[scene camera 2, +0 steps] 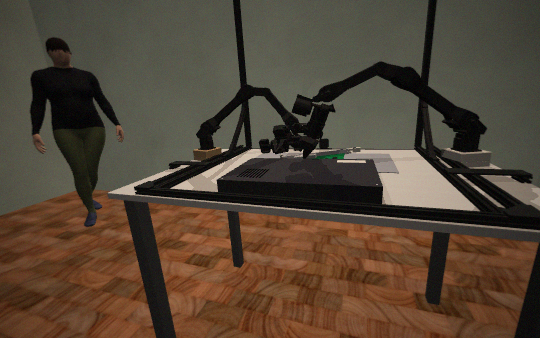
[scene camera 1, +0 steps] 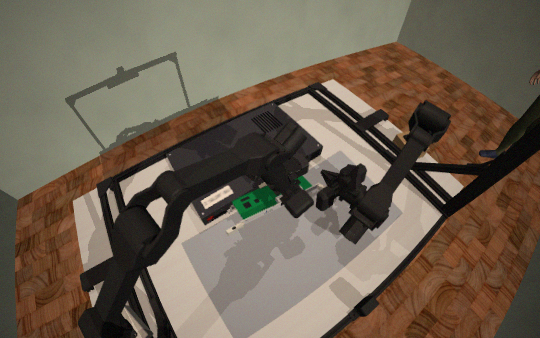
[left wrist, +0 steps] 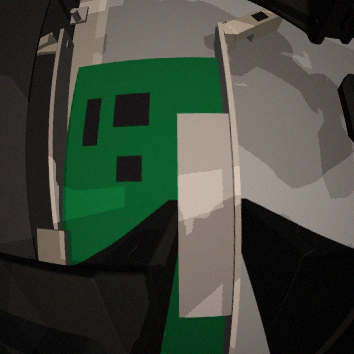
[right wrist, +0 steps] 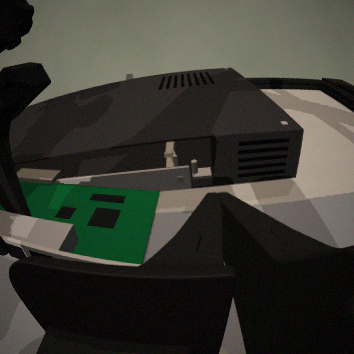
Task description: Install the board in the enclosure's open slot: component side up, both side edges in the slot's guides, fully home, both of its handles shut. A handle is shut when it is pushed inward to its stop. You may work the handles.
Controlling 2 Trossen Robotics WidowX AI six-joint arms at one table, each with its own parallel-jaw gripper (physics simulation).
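Pixels of known places: left gripper, fingertip midpoint: (scene camera 2: 304, 157) (scene camera 1: 291, 195) (left wrist: 206, 208) (right wrist: 17, 237); right gripper, fingertip midpoint: (scene camera 2: 275, 153) (scene camera 1: 321, 171) (right wrist: 215, 202); left arm's base, origin of the base link: (scene camera 2: 465, 150) (scene camera 1: 120, 334); right arm's base, origin of the base link: (scene camera 2: 207, 148).
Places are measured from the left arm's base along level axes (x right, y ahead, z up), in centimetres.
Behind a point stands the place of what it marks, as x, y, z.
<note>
The green board (scene camera 1: 255, 202) {3.6, 47.7, -0.7} (scene camera 2: 331, 156) {5.0, 46.2, -0.4} (left wrist: 165, 80) {10.9, 62.1, -2.8} (right wrist: 135, 220) {9.5, 63.2, -3.1} is component side up, largely outside the dark enclosure (scene camera 1: 245, 122) {-18.1, 70.0, 0.0} (scene camera 2: 300, 172) {-14.9, 60.6, 0.0} (right wrist: 240, 110) {3.8, 74.1, 0.0}. My left gripper (scene camera 2: 306, 152) {10.2, 55.6, -1.3} (left wrist: 206, 208) {10.2, 55.6, -1.3} is shut on the pale block at the board's front strip. A handle (scene camera 1: 317, 186) {14.8, 63.1, -2.0} (left wrist: 252, 25) {16.6, 63.5, -1.5} juts outward from that strip near my right gripper. The other handle (scene camera 1: 233, 228) {4.7, 37.6, 2.4} is small in scene camera 1; its state is unclear. The open slot (right wrist: 140, 155) shows dark above a grey strip. Whether the board's edges are in the guides is unclear. My right gripper (scene camera 1: 325, 173) {13.6, 66.9, 0.4} (right wrist: 215, 202) {13.6, 66.9, 0.4} is shut and empty, beside the board.
The grey strip (left wrist: 55, 125) {4.7, 62.1, -2.6} (right wrist: 135, 177) {5.3, 64.0, -2.8} runs along the enclosure's front, with a small peg (right wrist: 194, 166) {7.8, 68.0, -1.6} at one end. A grey mat (scene camera 1: 270, 280) {18.9, 33.5, -4.8} lies in front of the enclosure. Black frame rails (scene camera 1: 325, 97) {-3.3, 103.7, -2.9} edge the table. A person (scene camera 2: 77, 110) stands beyond the table.
</note>
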